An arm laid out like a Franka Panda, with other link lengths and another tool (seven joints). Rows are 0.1 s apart.
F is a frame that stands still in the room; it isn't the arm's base.
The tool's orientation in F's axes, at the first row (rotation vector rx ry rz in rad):
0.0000 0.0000 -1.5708
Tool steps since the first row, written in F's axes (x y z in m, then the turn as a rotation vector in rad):
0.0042 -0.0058 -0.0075 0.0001 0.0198 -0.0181
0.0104 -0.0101 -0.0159 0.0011 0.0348 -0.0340
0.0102 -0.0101 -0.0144 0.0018 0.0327 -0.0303
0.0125 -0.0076 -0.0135 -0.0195 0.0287 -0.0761
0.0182 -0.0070 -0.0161 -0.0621 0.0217 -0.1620
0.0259 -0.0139 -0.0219 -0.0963 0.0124 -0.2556
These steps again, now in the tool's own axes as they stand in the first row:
0.0058 0.0042 -0.0075 -0.0198 0.0001 -0.0181
0.0101 0.0104 -0.0159 -0.0348 0.0011 -0.0340
0.0101 0.0102 -0.0144 -0.0327 0.0018 -0.0303
0.0076 0.0125 -0.0135 -0.0287 -0.0195 -0.0761
0.0070 0.0182 -0.0161 -0.0217 -0.0621 -0.1620
0.0139 0.0259 -0.0219 -0.0124 -0.0963 -0.2556

